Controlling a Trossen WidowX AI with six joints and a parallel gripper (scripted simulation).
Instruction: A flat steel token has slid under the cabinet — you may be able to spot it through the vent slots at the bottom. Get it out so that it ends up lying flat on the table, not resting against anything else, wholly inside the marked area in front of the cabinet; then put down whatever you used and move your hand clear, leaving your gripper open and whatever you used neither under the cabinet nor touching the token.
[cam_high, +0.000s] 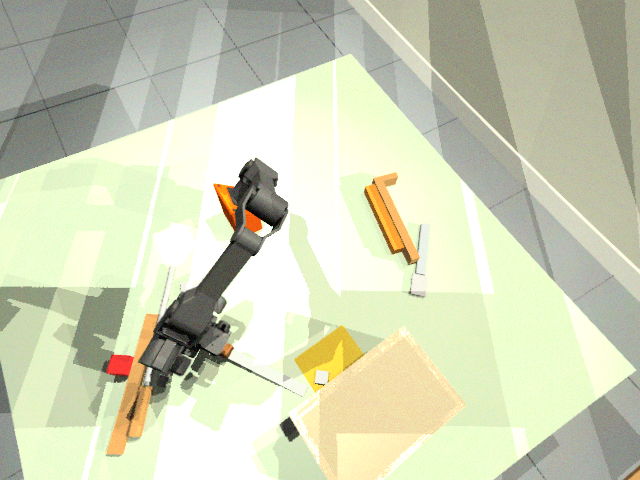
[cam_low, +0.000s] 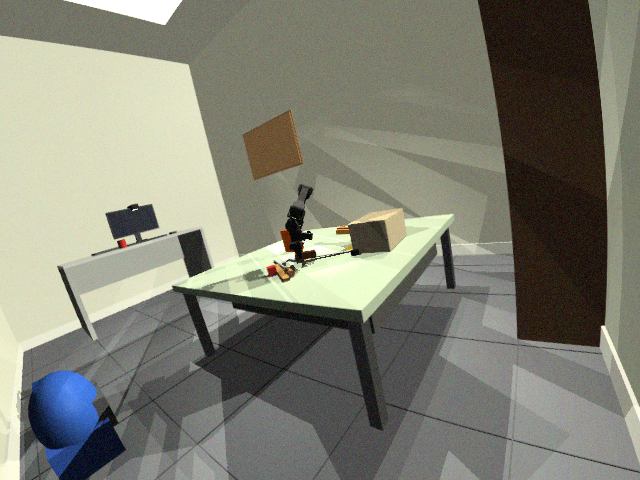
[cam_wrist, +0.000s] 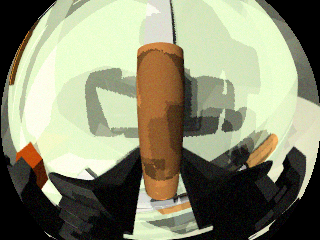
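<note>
The short bar lies 9 cm behind my gripper tip, 5 cm to the right of it and 1 cm below it. The rest, counted from my gripper tip: long wooden stick: 16 cm to the right, 2 cm ahead, 1 cm below; red cube: 18 cm to the right, 2 cm behind; small grey cube: 11 cm to the right, 5 cm ahead, 1 cm below.
</note>
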